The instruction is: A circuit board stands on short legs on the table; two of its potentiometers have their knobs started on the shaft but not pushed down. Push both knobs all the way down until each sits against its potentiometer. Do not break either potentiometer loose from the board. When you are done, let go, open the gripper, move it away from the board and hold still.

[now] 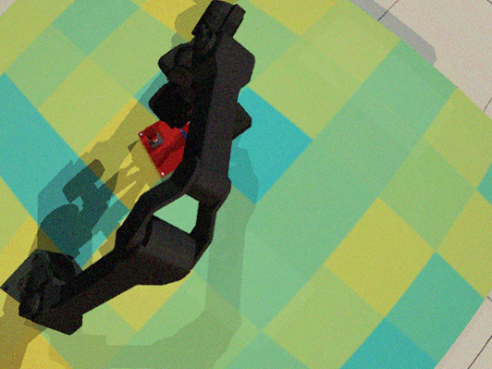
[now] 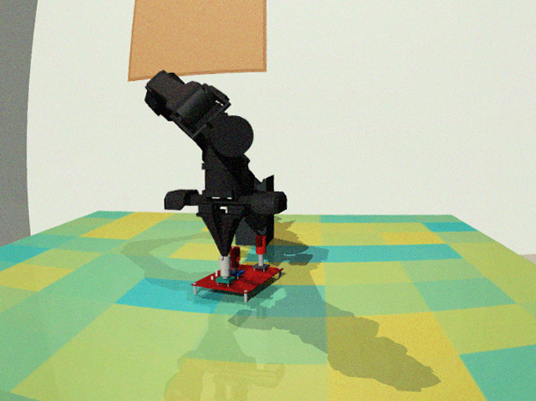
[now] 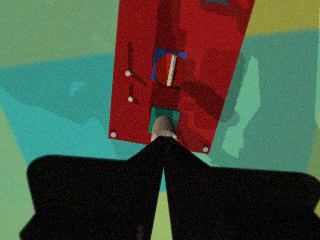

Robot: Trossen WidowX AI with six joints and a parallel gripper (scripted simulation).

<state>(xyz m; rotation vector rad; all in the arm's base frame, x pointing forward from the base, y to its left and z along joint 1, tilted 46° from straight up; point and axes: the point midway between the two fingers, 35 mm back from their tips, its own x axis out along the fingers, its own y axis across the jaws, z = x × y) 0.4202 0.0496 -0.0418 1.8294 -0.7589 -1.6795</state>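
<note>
The grey knob is 1 cm below my gripper tip. From my gripper tip the other things lie so: red knob 5 cm behind, 1 cm below.
</note>
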